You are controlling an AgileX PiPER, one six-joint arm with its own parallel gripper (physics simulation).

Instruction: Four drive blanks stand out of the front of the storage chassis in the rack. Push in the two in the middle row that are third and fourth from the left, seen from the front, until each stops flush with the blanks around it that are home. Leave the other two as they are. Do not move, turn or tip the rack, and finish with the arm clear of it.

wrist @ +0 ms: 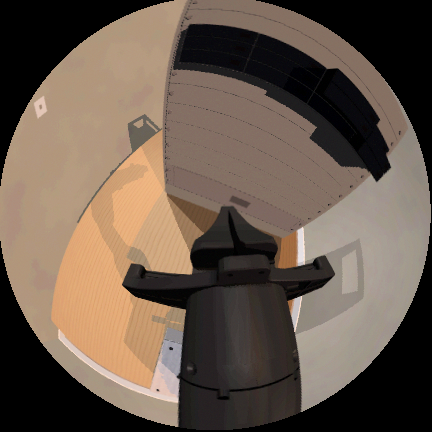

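The rack (235, 130) fills the upper part of the wrist view, with its light brown front panels. The black storage chassis (215, 45) runs across it as a curved band. A dark block (350, 95) stands out of the chassis front right of the middle, and another dark piece (381, 167) sticks out at the far right end. The single blanks and their rows are too dark to tell apart. My gripper (226, 213) is shut and empty. Its tips appear over the rack's bottom edge, well below the chassis in the view, and no contact with a blank shows.
The wooden table top (95, 260) lies below and left of the rack, with shadows across it. A pale metal plate (169, 357) with holes lies near the table's lower edge, partly hidden by the gripper body. A dark open frame (142, 131) shows beyond the table's upper edge.
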